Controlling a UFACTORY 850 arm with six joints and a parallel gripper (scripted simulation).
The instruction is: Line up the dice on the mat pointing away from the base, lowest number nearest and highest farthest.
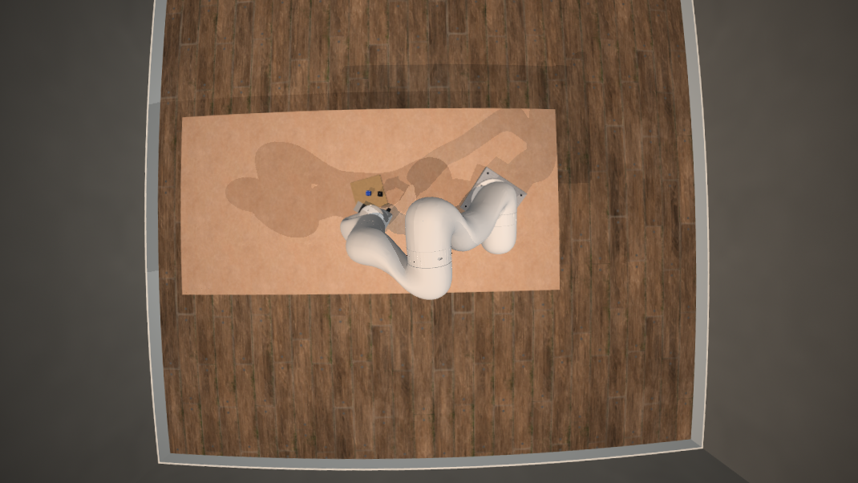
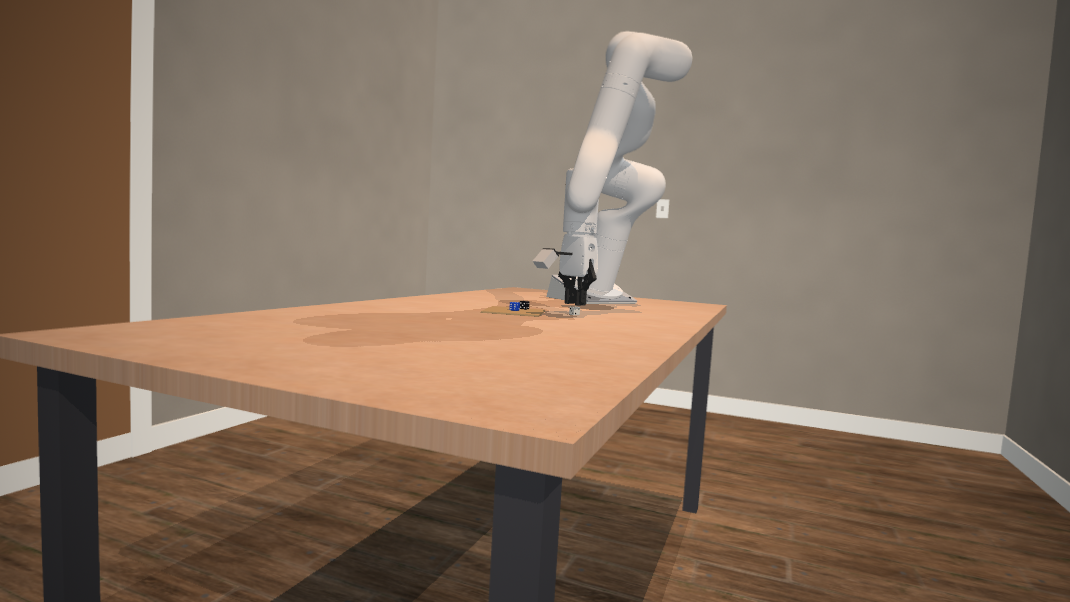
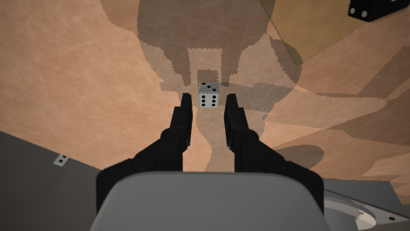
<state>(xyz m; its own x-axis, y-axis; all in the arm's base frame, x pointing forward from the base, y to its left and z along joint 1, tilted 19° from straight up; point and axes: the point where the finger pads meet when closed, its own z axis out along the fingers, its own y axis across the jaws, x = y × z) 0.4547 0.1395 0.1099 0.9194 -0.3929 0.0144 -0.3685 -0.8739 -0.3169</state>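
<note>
Right now my hand is 40 mm above the white die. The rest, counted from my hand: black die (130 mm to the right, 40 mm ahead, 30 mm below); then blue die (120 mm to the right, 90 mm ahead, 30 mm below); then mat (120 mm to the right, 90 mm ahead, 40 mm below).
</note>
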